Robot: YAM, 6 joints.
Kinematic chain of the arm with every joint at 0, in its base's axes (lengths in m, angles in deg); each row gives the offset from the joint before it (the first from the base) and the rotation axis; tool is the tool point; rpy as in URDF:
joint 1: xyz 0 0 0.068 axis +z
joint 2: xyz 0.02 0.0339 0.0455 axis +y
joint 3: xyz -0.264 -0.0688 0 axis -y
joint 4: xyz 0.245 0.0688 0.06 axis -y
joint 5: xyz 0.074 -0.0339 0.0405 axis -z
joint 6: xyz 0.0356 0 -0.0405 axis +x
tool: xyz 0 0 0 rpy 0 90 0
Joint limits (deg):
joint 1: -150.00..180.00
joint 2: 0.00..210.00
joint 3: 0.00..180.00
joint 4: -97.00..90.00
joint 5: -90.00..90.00
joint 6: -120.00..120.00
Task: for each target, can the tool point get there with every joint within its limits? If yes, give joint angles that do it. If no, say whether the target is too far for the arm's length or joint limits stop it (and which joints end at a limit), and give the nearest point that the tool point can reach.
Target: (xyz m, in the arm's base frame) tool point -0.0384 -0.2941 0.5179
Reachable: yes | joints -101.94 82.33 84.24 45.73 -40.76 96.95
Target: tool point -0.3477 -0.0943 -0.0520
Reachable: no: joint limits stop it (at a limit: joint 1) | nearest point -0.3194 -0.1433 -0.0520 | short by 0.057 m
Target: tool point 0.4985 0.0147 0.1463
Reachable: yes | joints 3.46 134.64 78.97 62.93 25.73 -24.20
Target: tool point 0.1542 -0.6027 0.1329
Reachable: yes | joints -72.93 169.11 145.89 29.92 55.89 -10.64
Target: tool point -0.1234 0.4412 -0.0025
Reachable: yes | joints 108.64 149.01 72.29 60.96 42.52 -17.52
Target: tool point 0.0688 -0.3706 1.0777
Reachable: no: too far | nearest point 0.0433 -0.2333 0.7004 | short by 0.402 m
